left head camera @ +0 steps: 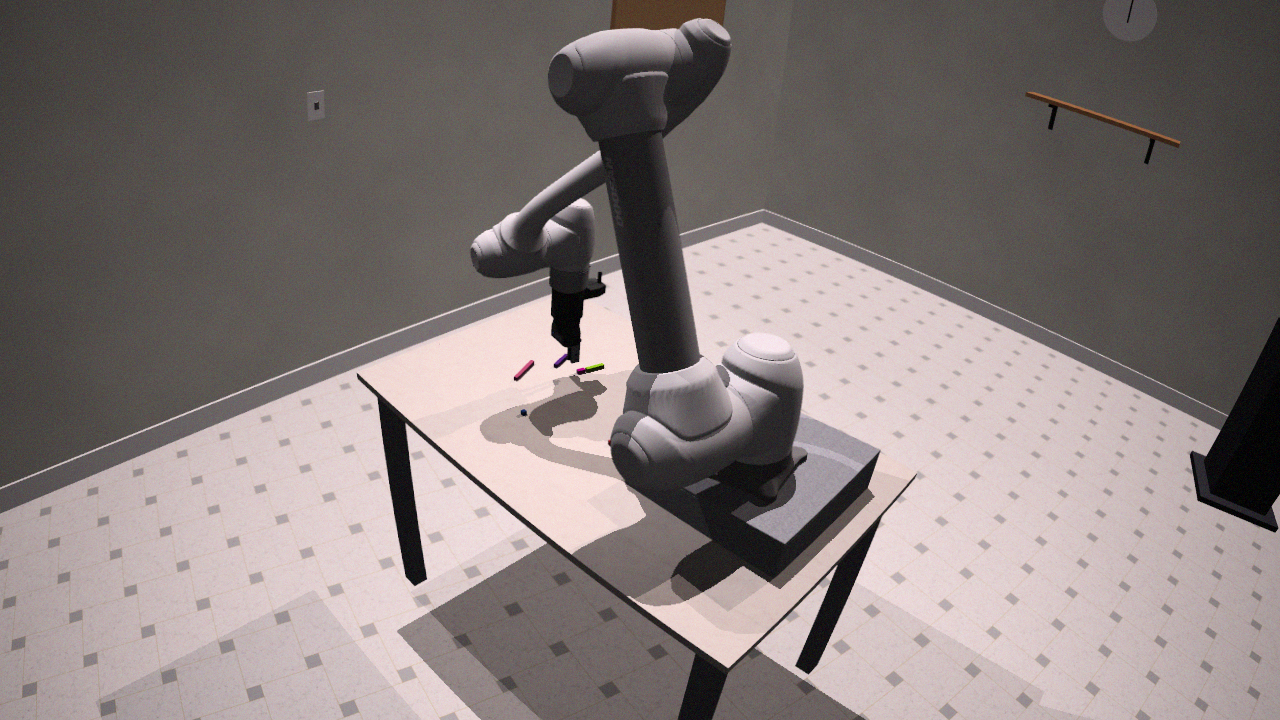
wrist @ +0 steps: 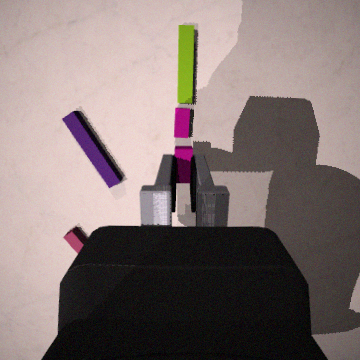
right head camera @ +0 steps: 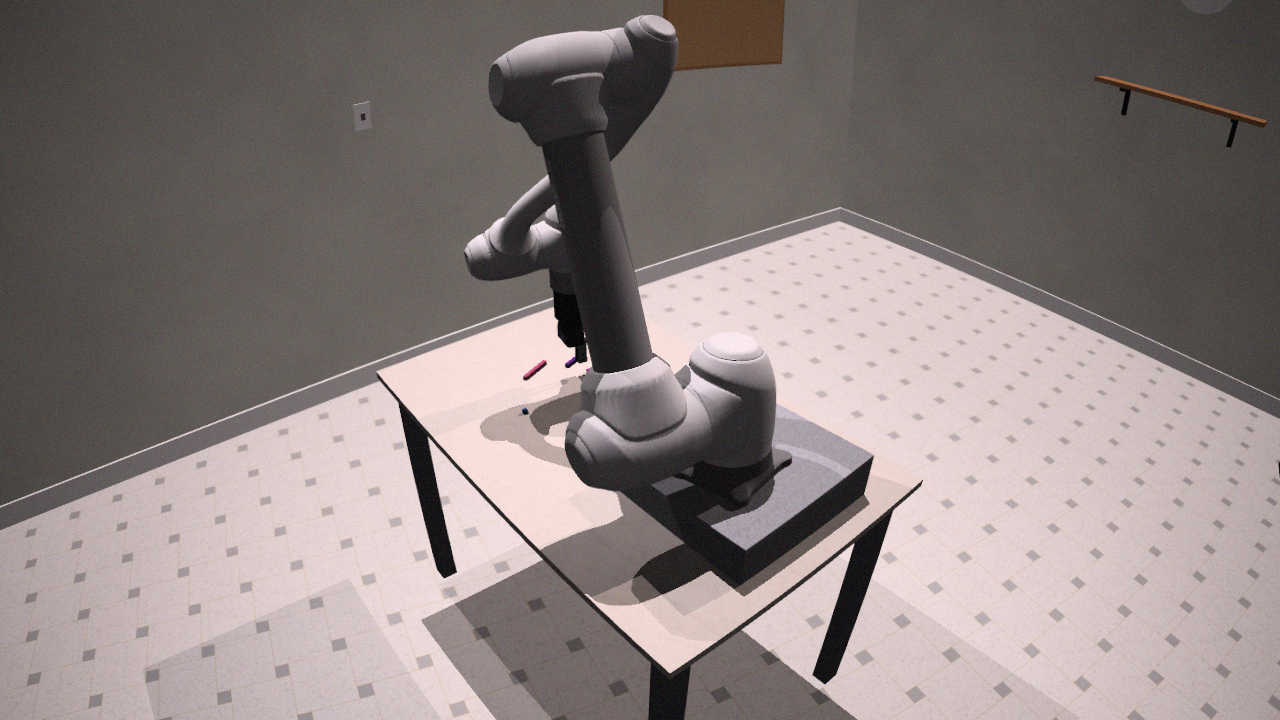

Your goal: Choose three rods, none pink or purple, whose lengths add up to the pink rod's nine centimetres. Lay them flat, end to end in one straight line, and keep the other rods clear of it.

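Places are measured from the arm's base along level axes (x back, y right, z up), in metres.
Pixels of known places: gripper, between the fingertips: (left head camera: pixel 573 360) (wrist: pixel 182 171) (right head camera: pixel 581 360); arm's base, origin of its link: (left head camera: pixel 750 463) (right head camera: pixel 730 466).
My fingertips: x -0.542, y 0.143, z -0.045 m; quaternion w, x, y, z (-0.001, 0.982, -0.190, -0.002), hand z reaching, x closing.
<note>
Ahead of a thing's pixels: the offset from my fingertips to its middle. Level surfaces: height alone.
My gripper (left head camera: pixel 574 360) (right head camera: pixel 580 360) (wrist: pixel 182 171) is shut on a short magenta rod @(dx +0.002, dy +0.005, dz +0.002 m) (wrist: pixel 184 159), which it seems to hold slightly above the table. Another short magenta rod @(dx +0.008, dy +0.024, dz -0.038 m) (left head camera: pixel 581 370) (wrist: pixel 182 122) lies flat, with a small gap before a longer lime rod @(dx +0.025, dy +0.059, dz -0.038 m) (left head camera: pixel 595 367) (wrist: pixel 186 65); these two lie nearly end to end in line. The held rod points along that line, with a gap in the wrist view. A purple rod @(dx -0.059, dy +0.030, dz -0.038 m) (left head camera: pixel 561 360) (right head camera: pixel 571 362) (wrist: pixel 92 150) lies slanted to the left. The pink rod @(dx -0.099, dy -0.067, dz -0.038 m) (left head camera: pixel 523 369) (right head camera: pixel 534 369) (wrist: pixel 74 241) lies farther left, partly hidden in the wrist view.
A small dark blue piece @(dx +0.018, dy -0.206, dz -0.038 m) (left head camera: pixel 523 412) (right head camera: pixel 525 411) lies on the table @(dz -0.043 m) (left head camera: pixel 447 371) (right head camera: pixel 465 367) near the arm's shadow. A bit of red (left head camera: pixel 610 442) shows beside the arm's base, mostly hidden. The arm stands on a grey block (left head camera: pixel 827 465) (right head camera: pixel 814 474).
</note>
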